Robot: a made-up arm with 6 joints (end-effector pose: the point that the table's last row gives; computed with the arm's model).
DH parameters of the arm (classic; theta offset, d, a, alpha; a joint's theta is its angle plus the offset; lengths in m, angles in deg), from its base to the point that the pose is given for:
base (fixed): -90 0.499 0.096 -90
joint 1: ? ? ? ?
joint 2: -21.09 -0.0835 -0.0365 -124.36
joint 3: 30.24 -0.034 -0.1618 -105
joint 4: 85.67 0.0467 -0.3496 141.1
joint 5: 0 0.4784 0.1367 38.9
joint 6: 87.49 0 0.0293 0
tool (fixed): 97.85 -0.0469 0 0
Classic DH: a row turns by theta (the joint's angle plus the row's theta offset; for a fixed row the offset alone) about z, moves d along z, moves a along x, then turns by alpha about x.
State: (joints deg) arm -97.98 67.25 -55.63 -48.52 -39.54 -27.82
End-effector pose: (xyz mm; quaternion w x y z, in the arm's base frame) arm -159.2 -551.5 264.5 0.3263 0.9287 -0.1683 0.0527
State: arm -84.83 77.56 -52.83 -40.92 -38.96 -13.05
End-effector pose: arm -197.7 -485.9 182.2 0.2437 0.9286 -0.2790 0.0232
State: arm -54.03 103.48 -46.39 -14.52 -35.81 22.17
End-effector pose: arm -276.2 -236.4 80.5 0.0695 0.8774 -0.4585 -0.1234
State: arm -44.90 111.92 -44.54 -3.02 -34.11 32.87
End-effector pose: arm -300.1 -139.2 91.1 0.0228 0.8566 -0.4804 -0.1869
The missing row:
joint 1: -44.45 -0.298 -0.0169 130.51
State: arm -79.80 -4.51 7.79 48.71 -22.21 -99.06
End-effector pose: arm -345.7 70.6 715.7 0.1045 -0.0819 -0.4719 -0.8716
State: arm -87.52 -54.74 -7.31 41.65 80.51 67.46
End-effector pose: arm -492.5 -194.8 823.8 0.3285 -0.8084 -0.0759 0.4825
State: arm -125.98 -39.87 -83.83 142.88 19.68 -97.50
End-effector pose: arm -144.6 -549.5 181.4 0.3513 -0.5870 0.7143 -0.1478
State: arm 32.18 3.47 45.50 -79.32 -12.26 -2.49
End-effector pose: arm 36.5 -236.6 847.8 0.6342 0.4209 -0.3470 0.5479
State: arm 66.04 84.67 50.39 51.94 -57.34 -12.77
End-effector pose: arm 57.5 -245.3 496.1 0.6653 0.0013 0.7193 -0.1997
